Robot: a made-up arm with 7 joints.
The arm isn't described. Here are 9 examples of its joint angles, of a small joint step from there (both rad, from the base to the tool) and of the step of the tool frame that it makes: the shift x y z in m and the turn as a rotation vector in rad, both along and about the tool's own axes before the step.
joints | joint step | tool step
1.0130 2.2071 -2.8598 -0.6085 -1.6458 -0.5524 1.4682 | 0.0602 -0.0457 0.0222 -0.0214 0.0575 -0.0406 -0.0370 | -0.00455 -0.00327 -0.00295 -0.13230 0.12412 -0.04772
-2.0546 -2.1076 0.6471 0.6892 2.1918 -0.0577 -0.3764 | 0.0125 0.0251 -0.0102 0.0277 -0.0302 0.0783 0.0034 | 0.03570 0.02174 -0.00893 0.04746 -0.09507 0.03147
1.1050 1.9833 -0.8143 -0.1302 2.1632 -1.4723 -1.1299 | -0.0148 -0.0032 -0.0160 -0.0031 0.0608 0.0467 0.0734 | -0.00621 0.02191 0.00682 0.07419 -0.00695 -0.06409
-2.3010 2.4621 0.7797 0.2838 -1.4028 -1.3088 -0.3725 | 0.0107 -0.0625 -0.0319 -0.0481 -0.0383 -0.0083 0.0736 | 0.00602 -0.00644 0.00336 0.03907 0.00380 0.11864
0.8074 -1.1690 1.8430 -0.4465 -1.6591 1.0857 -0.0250 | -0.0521 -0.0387 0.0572 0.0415 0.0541 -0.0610 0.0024 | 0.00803 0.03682 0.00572 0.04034 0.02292 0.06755
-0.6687 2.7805 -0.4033 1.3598 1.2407 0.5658 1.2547 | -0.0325 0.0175 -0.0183 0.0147 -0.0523 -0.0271 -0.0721 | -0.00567 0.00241 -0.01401 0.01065 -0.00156 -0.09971
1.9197 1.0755 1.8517 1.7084 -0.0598 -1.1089 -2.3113 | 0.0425 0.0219 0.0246 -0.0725 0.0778 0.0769 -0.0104 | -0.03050 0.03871 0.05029 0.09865 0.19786 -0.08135
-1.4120 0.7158 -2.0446 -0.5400 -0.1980 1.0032 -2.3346 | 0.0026 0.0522 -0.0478 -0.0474 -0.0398 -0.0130 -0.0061 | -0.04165 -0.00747 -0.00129 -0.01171 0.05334 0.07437
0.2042 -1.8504 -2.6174 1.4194 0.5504 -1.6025 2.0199 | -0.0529 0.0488 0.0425 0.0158 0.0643 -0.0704 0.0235 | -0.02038 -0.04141 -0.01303 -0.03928 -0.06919 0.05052
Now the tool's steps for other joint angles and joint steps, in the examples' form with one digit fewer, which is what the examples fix.
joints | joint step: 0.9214 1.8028 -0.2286 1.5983 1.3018 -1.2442 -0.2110 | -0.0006 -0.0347 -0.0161 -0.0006 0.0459 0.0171 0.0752
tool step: -0.0096 0.0073 0.0118 0.0306 -0.0202 -0.0445
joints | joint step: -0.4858 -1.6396 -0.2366 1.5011 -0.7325 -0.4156 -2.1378 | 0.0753 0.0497 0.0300 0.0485 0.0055 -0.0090 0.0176
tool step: 0.0045 -0.0209 -0.0102 -0.0185 -0.0157 0.1115
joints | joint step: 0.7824 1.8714 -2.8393 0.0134 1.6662 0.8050 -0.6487 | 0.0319 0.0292 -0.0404 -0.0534 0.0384 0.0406 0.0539
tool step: 0.0298 -0.0097 0.0051 0.0069 -0.0812 -0.0293
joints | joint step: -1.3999 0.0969 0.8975 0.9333 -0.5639 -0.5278 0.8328 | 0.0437 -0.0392 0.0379 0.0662 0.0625 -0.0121 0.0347
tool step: -0.0263 -0.0041 0.0016 -0.0679 0.0404 -0.0369
